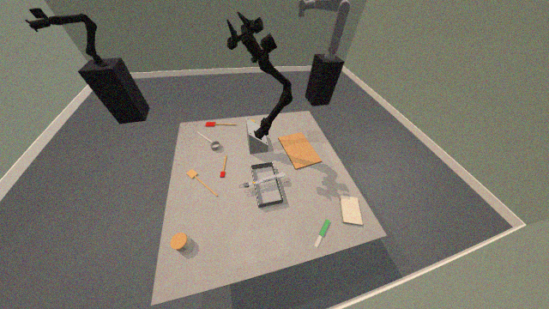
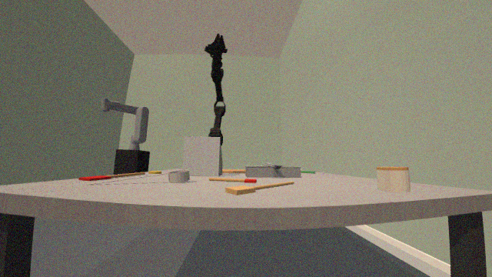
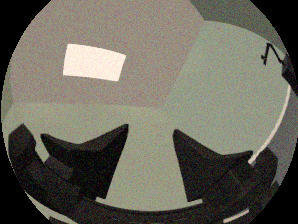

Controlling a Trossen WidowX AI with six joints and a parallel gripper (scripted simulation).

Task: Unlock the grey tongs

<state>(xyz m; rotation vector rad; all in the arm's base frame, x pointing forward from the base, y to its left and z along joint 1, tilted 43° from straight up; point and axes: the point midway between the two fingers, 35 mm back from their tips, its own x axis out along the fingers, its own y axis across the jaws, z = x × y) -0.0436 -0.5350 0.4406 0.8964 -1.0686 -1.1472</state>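
Right now the yellow lock piece is 340 mm ahead of my gripper tip and 800 mm below it. From my gripper tip the other things lie so: red brush: 130 mm ahead, 180 mm to the right, 860 mm below; then roasting tin: 340 mm ahead, 90 mm to the left, 840 mm below; then red spatula: 390 mm behind, 180 mm to the right, 860 mm below.
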